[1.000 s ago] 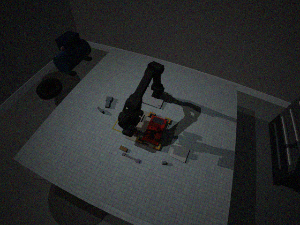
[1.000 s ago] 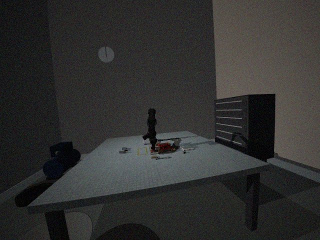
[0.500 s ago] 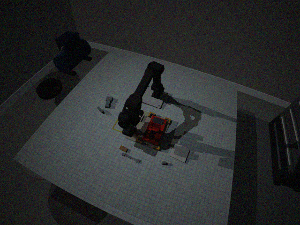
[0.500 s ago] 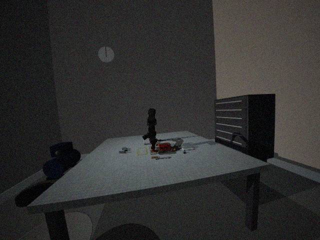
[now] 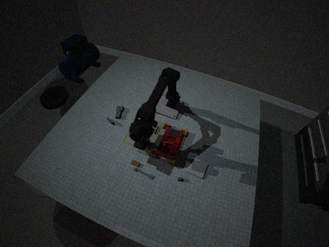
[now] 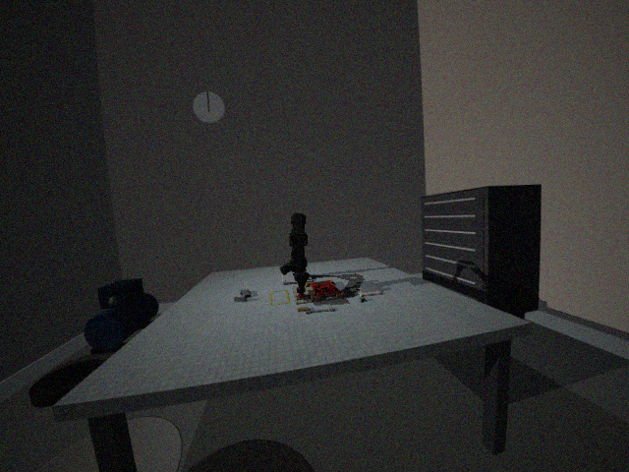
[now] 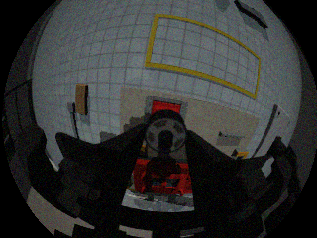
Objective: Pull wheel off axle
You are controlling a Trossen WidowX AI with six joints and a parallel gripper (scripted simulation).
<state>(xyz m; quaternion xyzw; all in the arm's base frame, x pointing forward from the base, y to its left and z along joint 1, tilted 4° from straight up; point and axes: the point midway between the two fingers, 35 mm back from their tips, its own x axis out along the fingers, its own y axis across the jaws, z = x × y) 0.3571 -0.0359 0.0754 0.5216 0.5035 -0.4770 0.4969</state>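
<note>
Right now the wheel is right at my gripper tip. From my gripper tip the other things lie so: grey bar tool (170 mm ahead, 50 mm to the left, 40 mm below); white plate (20 mm ahead, 320 mm to the left, 40 mm below).
</note>
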